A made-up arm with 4 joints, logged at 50 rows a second.
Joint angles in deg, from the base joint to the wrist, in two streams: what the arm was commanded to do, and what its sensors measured. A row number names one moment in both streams.
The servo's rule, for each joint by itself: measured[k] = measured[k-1] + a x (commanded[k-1-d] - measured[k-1]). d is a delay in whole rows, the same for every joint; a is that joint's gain. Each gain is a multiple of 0.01, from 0.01 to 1. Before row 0 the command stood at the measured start. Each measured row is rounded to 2 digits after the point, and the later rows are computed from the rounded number. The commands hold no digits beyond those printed.
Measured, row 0:
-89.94 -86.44 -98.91 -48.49
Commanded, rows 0 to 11:
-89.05 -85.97 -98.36 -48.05
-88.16 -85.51 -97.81 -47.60
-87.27 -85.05 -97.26 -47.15
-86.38 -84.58 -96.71 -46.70
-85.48 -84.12 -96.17 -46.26
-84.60 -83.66 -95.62 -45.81
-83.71 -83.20 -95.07 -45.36
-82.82 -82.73 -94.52 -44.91
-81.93 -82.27 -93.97 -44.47
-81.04 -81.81 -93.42 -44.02
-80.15 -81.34 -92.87 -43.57
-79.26 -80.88 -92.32 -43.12
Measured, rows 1 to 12:
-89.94 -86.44 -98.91 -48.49
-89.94 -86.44 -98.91 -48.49
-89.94 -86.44 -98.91 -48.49
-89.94 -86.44 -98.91 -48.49
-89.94 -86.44 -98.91 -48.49
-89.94 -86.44 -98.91 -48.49
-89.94 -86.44 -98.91 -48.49
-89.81 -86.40 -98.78 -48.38
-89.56 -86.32 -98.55 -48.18
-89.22 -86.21 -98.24 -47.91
-88.79 -86.06 -97.87 -47.60
-88.29 -85.89 -97.46 -47.25
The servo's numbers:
d 7
a 0.15 0.09 0.24 0.26

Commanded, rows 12 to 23:
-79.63 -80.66 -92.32 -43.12
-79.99 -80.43 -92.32 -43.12
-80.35 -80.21 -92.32 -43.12
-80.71 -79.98 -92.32 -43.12
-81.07 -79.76 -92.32 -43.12
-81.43 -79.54 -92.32 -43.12
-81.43 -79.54 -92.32 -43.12
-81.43 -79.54 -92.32 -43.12
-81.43 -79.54 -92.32 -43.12
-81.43 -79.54 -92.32 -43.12
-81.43 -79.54 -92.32 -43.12
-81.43 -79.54 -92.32 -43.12
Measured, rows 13 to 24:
-87.74 -85.69 -97.02 -46.88
-87.14 -85.47 -96.55 -46.48
-86.49 -85.22 -96.06 -46.07
-85.81 -84.95 -95.56 -45.65
-85.09 -84.67 -95.05 -45.23
-84.35 -84.37 -94.53 -44.80
-83.59 -84.06 -94.00 -44.36
-83.00 -83.75 -93.60 -44.04
-82.55 -83.45 -93.29 -43.80
-82.22 -83.16 -93.06 -43.62
-81.99 -82.87 -92.88 -43.49
-81.85 -82.59 -92.75 -43.39

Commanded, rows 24 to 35:
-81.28 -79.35 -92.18 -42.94
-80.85 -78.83 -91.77 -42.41
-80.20 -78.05 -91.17 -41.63
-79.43 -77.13 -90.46 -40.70
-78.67 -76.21 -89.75 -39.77
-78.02 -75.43 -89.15 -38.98
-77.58 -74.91 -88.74 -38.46
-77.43 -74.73 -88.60 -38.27
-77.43 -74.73 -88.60 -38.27
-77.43 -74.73 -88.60 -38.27
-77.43 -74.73 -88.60 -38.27
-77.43 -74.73 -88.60 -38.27
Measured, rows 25 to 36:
-81.79 -82.32 -92.65 -43.32
-81.74 -82.07 -92.57 -43.27
-81.69 -81.84 -92.51 -43.23
-81.65 -81.63 -92.46 -43.20
-81.62 -81.44 -92.43 -43.18
-81.59 -81.27 -92.40 -43.16
-81.57 -81.11 -92.38 -43.15
-81.53 -80.95 -92.33 -43.10
-81.43 -80.76 -92.20 -42.92
-81.25 -80.52 -91.95 -42.58
-80.98 -80.21 -91.59 -42.09
-80.63 -79.85 -91.15 -41.49

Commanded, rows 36 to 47:
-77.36 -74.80 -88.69 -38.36
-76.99 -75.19 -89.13 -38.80
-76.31 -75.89 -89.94 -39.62
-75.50 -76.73 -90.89 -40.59
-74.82 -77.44 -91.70 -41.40
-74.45 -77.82 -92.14 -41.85
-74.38 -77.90 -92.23 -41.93
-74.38 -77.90 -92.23 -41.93
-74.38 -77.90 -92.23 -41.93
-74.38 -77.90 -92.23 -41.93
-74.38 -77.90 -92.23 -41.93
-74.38 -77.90 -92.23 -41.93
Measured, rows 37 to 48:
-80.24 -79.45 -90.67 -40.84
-79.84 -79.04 -90.21 -40.22
-79.48 -78.65 -89.82 -39.71
-79.17 -78.30 -89.53 -39.34
-78.91 -77.98 -89.31 -39.06
-78.69 -77.69 -89.14 -38.85
-78.50 -77.42 -89.01 -38.70
-78.33 -77.18 -88.93 -38.61
-78.13 -77.00 -88.98 -38.66
-77.86 -76.90 -89.21 -38.91
-77.51 -76.88 -89.61 -39.35
-77.11 -76.93 -90.11 -39.88

